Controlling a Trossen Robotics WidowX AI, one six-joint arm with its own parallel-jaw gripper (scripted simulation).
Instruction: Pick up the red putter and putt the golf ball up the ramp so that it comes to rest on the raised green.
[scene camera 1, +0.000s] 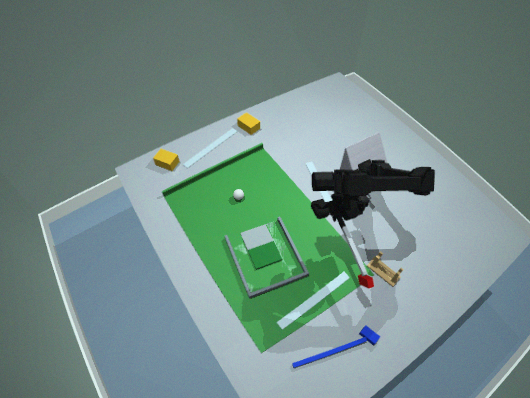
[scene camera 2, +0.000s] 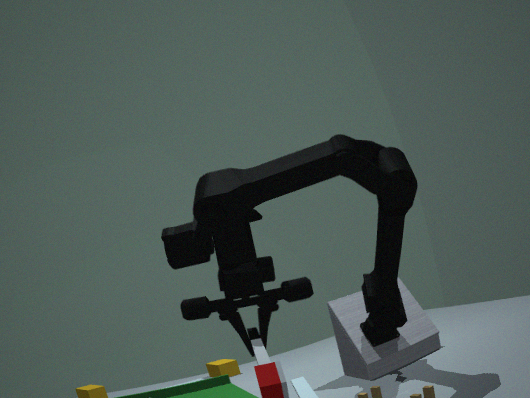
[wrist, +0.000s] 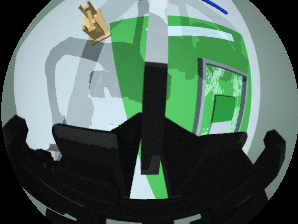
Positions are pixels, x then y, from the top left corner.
Labels:
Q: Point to a mat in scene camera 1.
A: At 206, 209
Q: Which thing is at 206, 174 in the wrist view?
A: My gripper.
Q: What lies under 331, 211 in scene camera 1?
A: My gripper.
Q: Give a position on a mat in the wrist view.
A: At 184, 51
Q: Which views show my gripper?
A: Scene camera 1, scene camera 2 and the wrist view: all of them.

